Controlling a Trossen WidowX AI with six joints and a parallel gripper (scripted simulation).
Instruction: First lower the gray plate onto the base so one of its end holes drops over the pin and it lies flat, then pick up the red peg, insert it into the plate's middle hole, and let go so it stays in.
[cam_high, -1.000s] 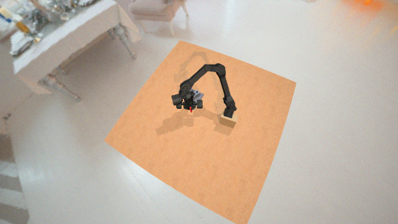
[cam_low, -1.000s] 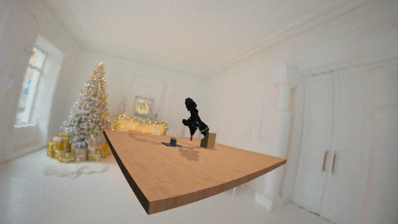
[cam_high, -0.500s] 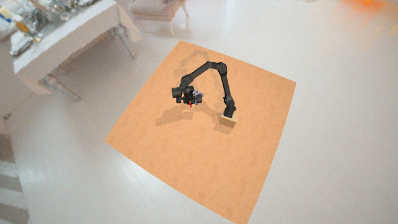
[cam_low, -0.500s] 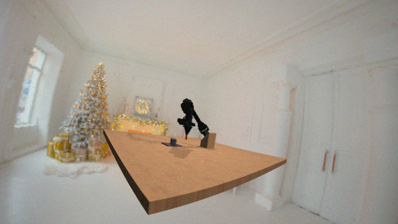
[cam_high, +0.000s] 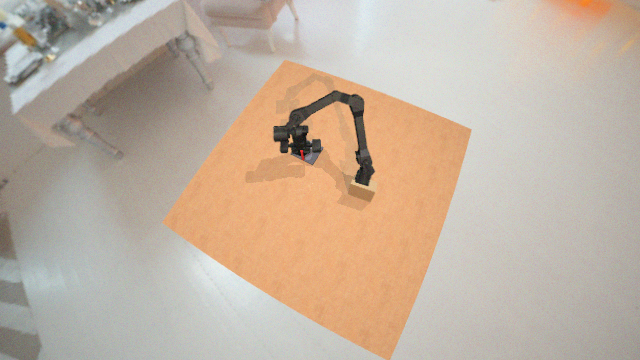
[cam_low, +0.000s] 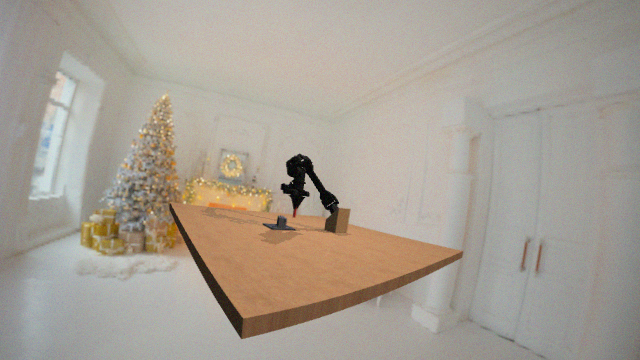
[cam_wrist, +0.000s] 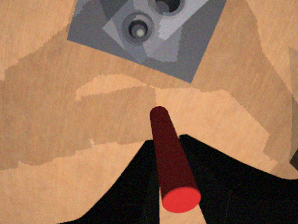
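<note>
The gray plate lies 8 cm to the right of my gripper tip, 7 cm below it and 1 cm ahead of it. Also, from my gripper tip: red peg: right at my gripper tip; square gray base: 11 cm below, 7 cm to the right, 2 cm ahead.
</note>
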